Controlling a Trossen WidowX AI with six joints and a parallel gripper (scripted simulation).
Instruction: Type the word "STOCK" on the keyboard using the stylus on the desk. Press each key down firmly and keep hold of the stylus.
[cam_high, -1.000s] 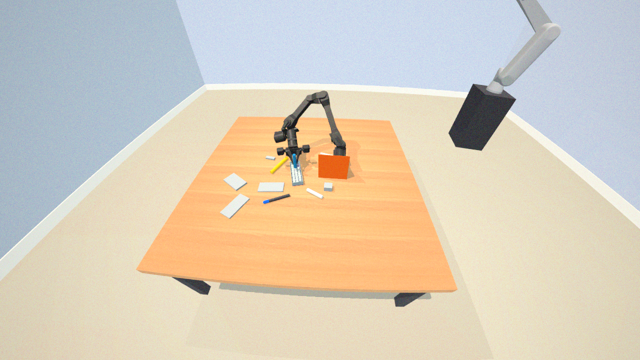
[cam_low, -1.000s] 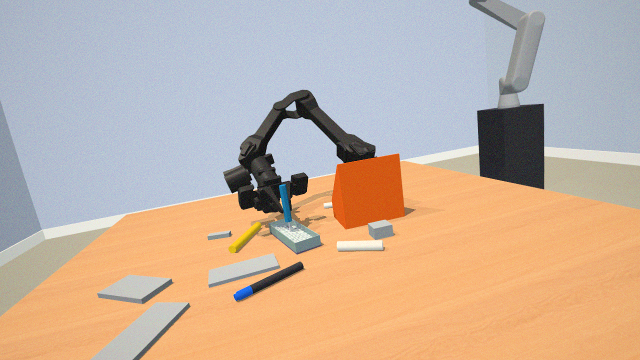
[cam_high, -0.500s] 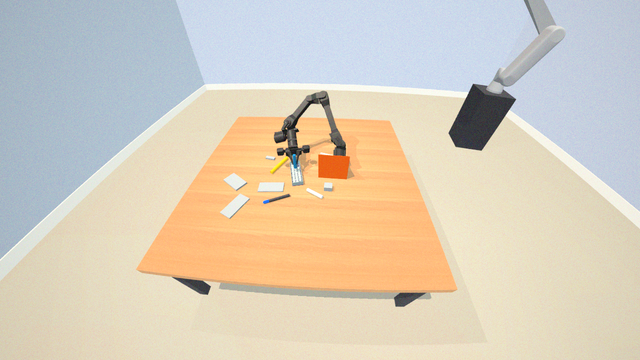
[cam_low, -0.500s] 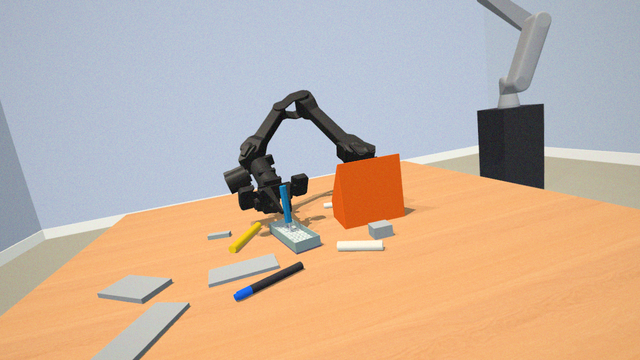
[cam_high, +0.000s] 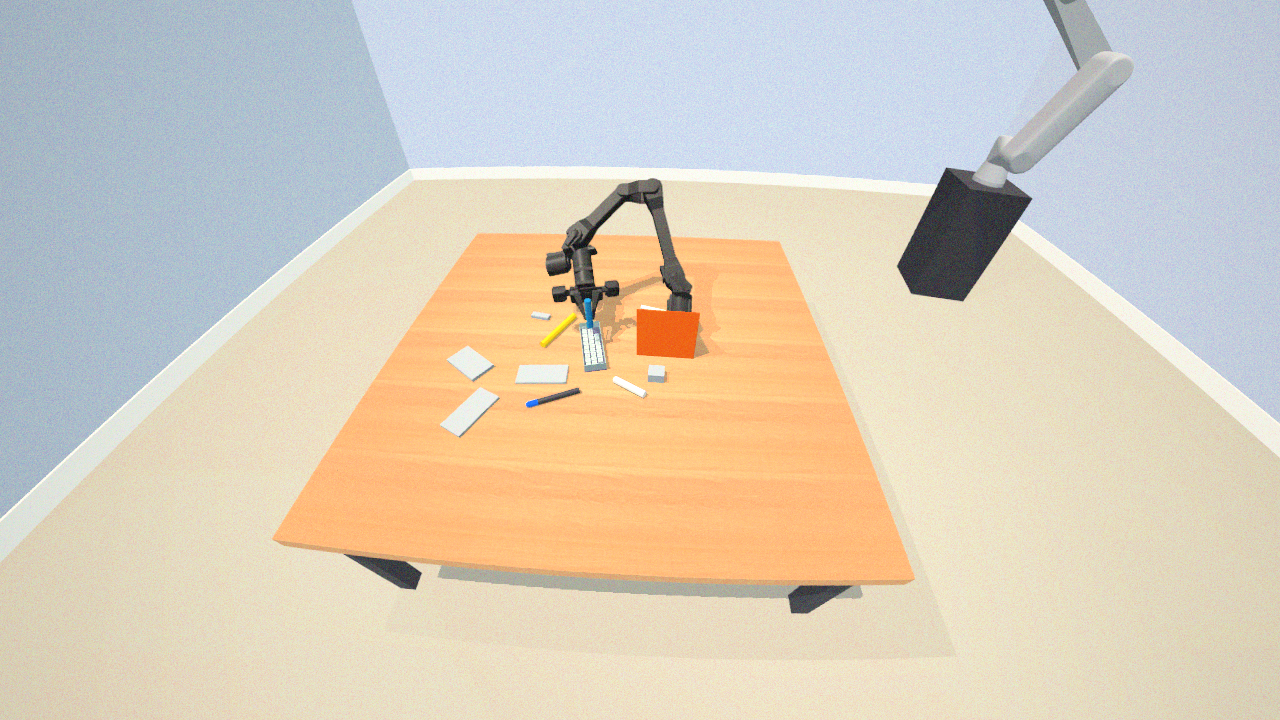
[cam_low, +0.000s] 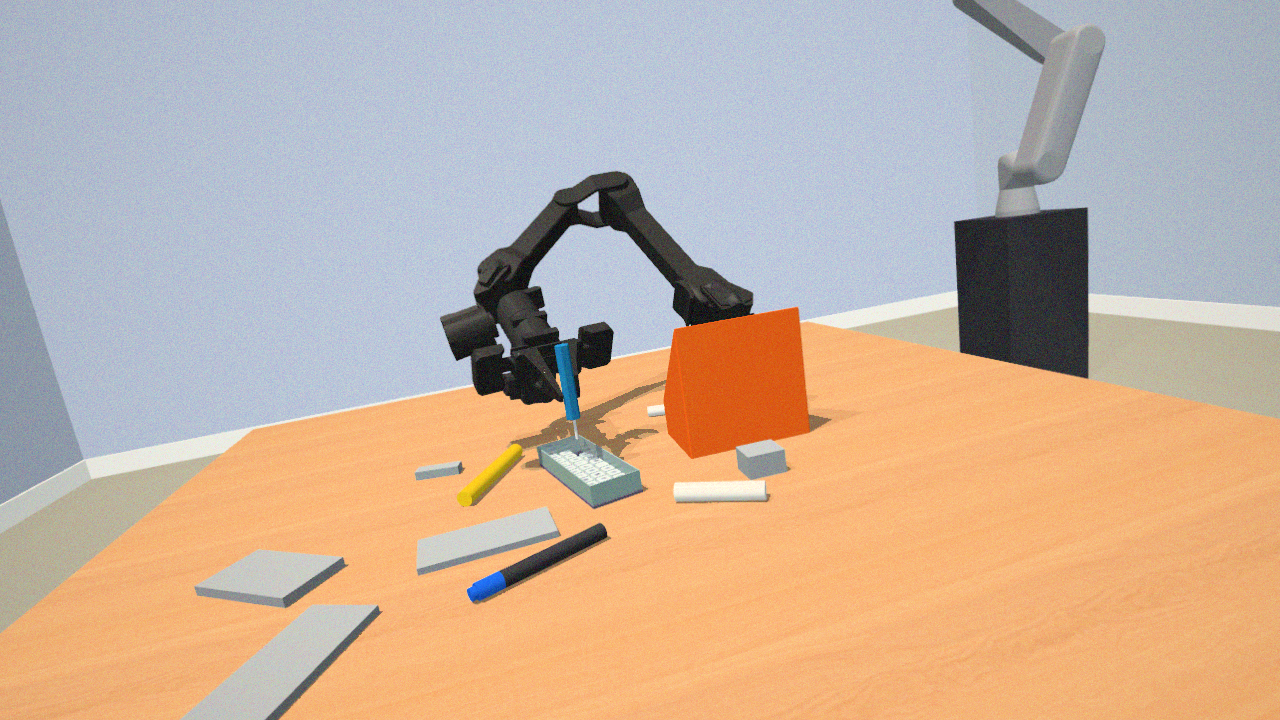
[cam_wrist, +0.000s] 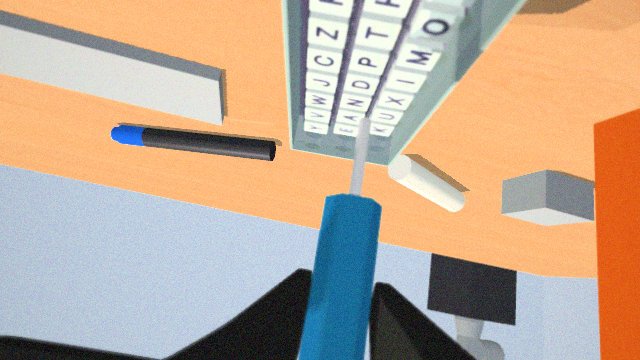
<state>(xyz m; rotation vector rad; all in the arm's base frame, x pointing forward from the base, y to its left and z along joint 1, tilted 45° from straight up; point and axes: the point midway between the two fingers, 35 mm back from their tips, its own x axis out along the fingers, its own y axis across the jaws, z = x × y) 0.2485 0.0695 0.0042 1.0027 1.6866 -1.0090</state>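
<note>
The yellow cylinder is 12 cm ahead of my gripper tip, 9 cm below it and 4 cm to the right of it. The rest, counted from my gripper tip: thin grey tip 5 cm below; then blue stylus 1 cm below; then white cylinder 14 cm to the left, 14 cm behind, 9 cm below.
</note>
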